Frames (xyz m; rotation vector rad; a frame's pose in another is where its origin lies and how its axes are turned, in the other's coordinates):
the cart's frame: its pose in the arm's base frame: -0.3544 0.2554 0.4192 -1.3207 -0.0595 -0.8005
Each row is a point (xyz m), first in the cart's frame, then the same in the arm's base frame.
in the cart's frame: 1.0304 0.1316 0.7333
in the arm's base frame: 0.7656 0.3991 1.0038
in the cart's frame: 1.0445 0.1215 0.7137
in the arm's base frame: 0.7627 0.3749 1.0133
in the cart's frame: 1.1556 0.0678 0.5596
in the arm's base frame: 0.7545 0.1848 1.0661
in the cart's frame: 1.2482 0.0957 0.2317
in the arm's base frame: 0.7093 -0.1459 0.9923
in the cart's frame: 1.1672 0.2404 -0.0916
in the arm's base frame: 0.6021 -0.3851 0.7407
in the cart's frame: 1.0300 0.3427 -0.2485
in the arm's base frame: 0.4956 -0.4528 0.5458
